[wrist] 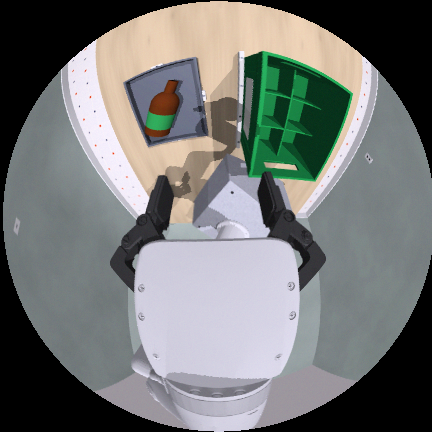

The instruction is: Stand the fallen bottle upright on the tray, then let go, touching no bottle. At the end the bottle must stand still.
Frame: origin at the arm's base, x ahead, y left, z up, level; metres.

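Seen in the pictures: gripper, fingertip midpoint: (214,181); arm's base, link origin: (232,231).
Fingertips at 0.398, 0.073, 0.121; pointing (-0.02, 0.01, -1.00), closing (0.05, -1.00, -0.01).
Offsets run from my fingertips to a thing's middle, as dx, dy, dz. "*": to the spot under its first point.
A brown bottle {+0.008, +0.126, -0.266} (164,106) with a green label lies on its side in the grey tray {* -0.099, +0.079, -0.302} (187,131) at the upper left of the wrist view. Its neck points up and slightly right, and its base is near the tray's lower left corner. My gripper (214,181) is open, with its fingers wide apart and nothing between them. It is apart from the bottle, which shows beyond the left finger, farther up in the view.
A green crate {+0.018, -0.159, -0.220} (255,115) with compartments stands right of the tray. A thin white upright panel {* +0.013, -0.063, -0.277} (241,100) stands along the crate's left side. A grey robot base block (232,200) shows between and beyond the fingers. White dotted strips edge the wooden table (215,30).
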